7 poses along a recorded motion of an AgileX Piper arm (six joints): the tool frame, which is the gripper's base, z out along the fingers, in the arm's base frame.
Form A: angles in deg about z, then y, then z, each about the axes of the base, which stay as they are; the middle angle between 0 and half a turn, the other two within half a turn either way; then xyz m.
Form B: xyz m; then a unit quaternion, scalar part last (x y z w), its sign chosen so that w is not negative. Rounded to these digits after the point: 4 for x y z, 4 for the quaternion.
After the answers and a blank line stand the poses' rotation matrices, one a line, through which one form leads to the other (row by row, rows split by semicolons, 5 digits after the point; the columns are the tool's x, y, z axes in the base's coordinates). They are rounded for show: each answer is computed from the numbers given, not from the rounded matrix.
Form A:
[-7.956, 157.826, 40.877, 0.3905, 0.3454, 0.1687]
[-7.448, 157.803, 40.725, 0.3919, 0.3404, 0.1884]
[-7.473, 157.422, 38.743, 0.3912, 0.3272, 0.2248]
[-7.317, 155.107, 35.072, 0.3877, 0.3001, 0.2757]
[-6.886, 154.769, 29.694, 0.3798, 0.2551, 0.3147]
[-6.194, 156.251, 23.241, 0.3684, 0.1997, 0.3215]
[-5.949, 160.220, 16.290, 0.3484, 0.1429, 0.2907]
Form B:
[0.3905, 0.3454, 0.1687, -0.4057, 0.8936, 0.0545, 0.1844]
[0.3919, 0.3404, 0.1884, -0.4005, 0.8959, 0.0551, 0.1844]
[0.3912, 0.3272, 0.2248, -0.3849, 0.9020, 0.0528, 0.1885]
[0.3877, 0.3001, 0.2757, -0.3530, 0.9104, 0.0517, 0.2092]
[0.3798, 0.2551, 0.3147, -0.3063, 0.9266, 0.0432, 0.2141]
[0.3684, 0.1997, 0.3215, -0.2486, 0.9465, 0.0305, 0.2035]
[0.3484, 0.1429, 0.2907, -0.1900, 0.9666, 0.0155, 0.1711]

-0.60287 -0.74505 0.28537; -0.70486 0.66496 0.24700; -0.37379 -0.05224 -0.92604
-0.61119 -0.73788 0.28631; -0.69722 0.67315 0.24648; -0.37460 -0.04897 -0.92589
-0.63267 -0.71418 0.29946; -0.67440 0.69818 0.24028; -0.38068 -0.04993 -0.92336
-0.66317 -0.66448 0.34450; -0.62121 0.74538 0.24187; -0.41750 -0.05361 -0.90710
-0.72075 -0.58601 0.37029; -0.54903 0.80869 0.21116; -0.42319 -0.05111 -0.90460
-0.79356 -0.48304 0.37005; -0.45822 0.87452 0.15892; -0.40038 -0.04345 -0.91532
-0.86929 -0.37260 0.32482; -0.36201 0.92733 0.09492; -0.33659 -0.03507 -0.94100

